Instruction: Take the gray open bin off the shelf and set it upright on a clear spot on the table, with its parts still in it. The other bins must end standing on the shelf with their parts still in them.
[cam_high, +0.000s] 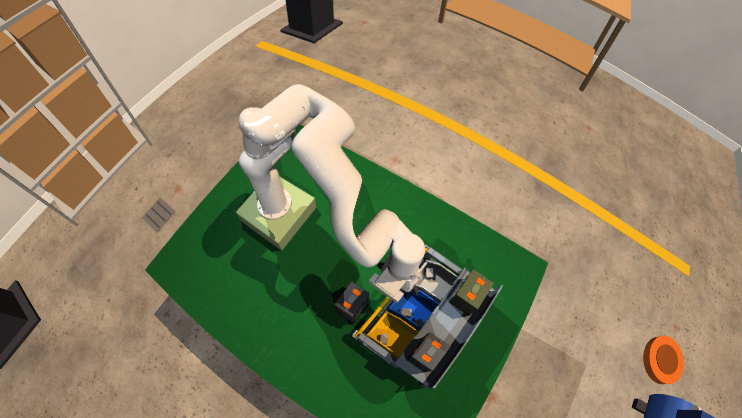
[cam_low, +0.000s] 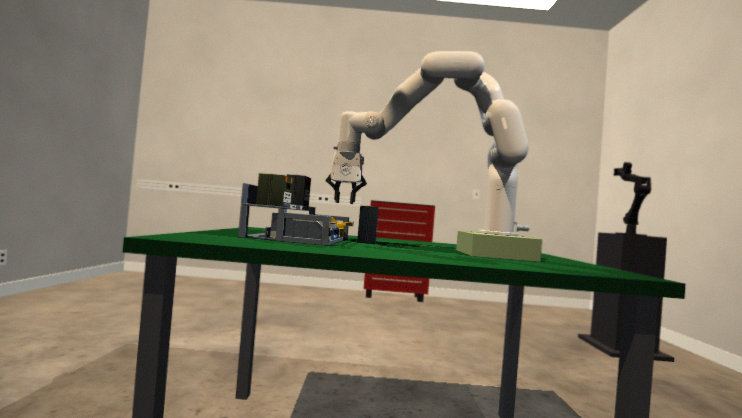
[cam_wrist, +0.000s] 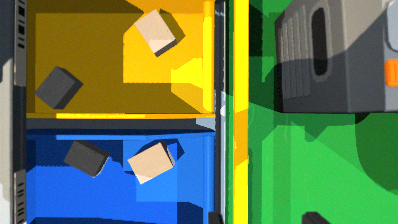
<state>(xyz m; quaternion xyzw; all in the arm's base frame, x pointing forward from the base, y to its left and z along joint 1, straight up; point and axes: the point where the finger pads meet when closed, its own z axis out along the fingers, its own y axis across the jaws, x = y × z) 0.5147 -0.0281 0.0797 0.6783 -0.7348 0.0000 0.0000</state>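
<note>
The yellow bar is 90 mm below my hand. Also, from my hand: blue bin: 100 mm ahead, 10 mm to the right, 110 mm below; dark box: 80 mm behind, 110 mm to the right, 80 mm below; shelf: 130 mm ahead, 10 mm to the right, 80 mm below.
</note>
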